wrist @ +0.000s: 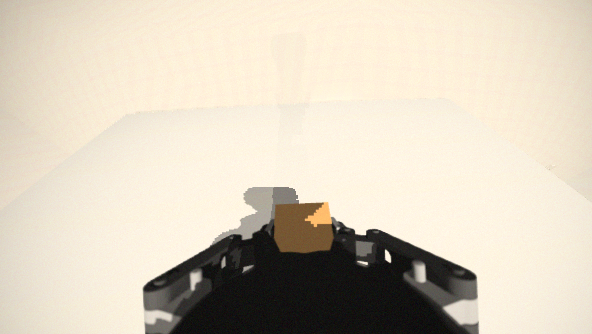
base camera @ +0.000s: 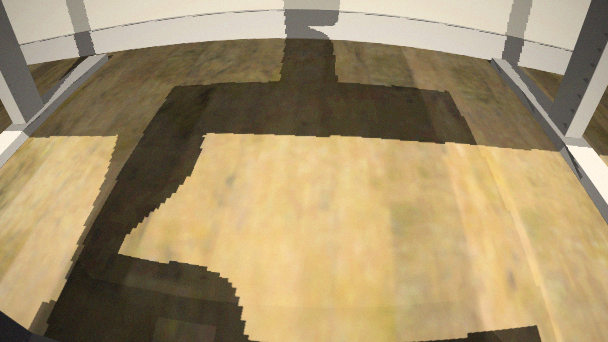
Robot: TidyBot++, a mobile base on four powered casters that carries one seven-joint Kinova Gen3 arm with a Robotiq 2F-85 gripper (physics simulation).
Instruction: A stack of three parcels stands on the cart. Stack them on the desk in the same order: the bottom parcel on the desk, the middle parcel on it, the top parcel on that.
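Places are measured from the arm's base along level axes (x ahead, y left, z up), in metres.
Pixels of known places: gripper, fingertip midpoint: (wrist: 302,227).
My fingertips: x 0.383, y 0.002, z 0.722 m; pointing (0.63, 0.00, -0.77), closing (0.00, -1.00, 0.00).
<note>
Behind a point stands the place of what it marks.
My gripper (wrist: 302,227) {x 0.383, y 0.002, z 0.722 m} is shut on a brown-orange parcel (wrist: 295,235) {x 0.367, y 0.009, z 0.749 m}, which sits between its fingertips at the lower middle of the wrist view. The parcel is mostly in shade, with a bright orange patch at its upper right. The white desk top (wrist: 150,165) {x 0.654, y 0.472, z 0.554 m} spreads under and beyond it. A grey shadow lies on the desk just left of and behind the parcel. The other two parcels do not show, and what is directly under the held one is hidden. The cart does not show in either view.
In the base camera view, grey desk legs (base camera: 20,75) {x 0.644, y 0.679, z -0.267 m} (base camera: 582,75) {x 0.604, y -0.514, z -0.241 m} stand at the left and right, with low rails along the wooden floor (base camera: 310,210) {x 0.408, y 0.007, z -0.396 m}. A pale wall with a white skirting (base camera: 425,36) {x 1.018, y -0.302, z -0.356 m} closes the back. Large dark shadows lie on the floor.
</note>
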